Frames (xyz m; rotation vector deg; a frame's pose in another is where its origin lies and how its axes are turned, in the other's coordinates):
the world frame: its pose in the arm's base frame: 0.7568 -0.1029 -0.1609 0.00 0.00 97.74
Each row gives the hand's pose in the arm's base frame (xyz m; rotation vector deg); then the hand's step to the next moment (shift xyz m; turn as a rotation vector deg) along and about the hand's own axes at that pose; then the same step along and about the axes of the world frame.
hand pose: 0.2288 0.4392 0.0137 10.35 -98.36 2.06
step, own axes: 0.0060 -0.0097 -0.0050 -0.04 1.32 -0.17
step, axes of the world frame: -0.0102 -0.0041 0.0059 1.32 -0.17 0.09
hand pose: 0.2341 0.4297 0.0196 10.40 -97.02 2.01
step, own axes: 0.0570 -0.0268 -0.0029 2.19 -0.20 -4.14
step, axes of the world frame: -0.0314 0.0045 0.0545 -0.40 -3.82 2.69
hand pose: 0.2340 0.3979 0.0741 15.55 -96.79 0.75
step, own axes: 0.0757 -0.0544 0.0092 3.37 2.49 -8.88
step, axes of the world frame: -0.0657 0.0163 0.0647 2.23 -8.21 4.91
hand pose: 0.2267 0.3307 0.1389 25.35 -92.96 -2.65
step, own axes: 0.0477 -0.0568 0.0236 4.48 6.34 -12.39
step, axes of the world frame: -0.0706 0.0197 0.0262 5.89 -11.10 7.47
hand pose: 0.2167 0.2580 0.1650 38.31 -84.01 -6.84
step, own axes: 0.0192 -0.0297 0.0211 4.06 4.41 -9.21
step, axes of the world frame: -0.0390 0.0131 0.0016 3.77 -8.37 6.05
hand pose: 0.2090 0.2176 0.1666 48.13 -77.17 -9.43
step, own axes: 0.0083 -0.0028 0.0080 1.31 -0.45 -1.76
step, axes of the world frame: -0.0095 0.0054 0.0047 -0.56 -2.02 0.78
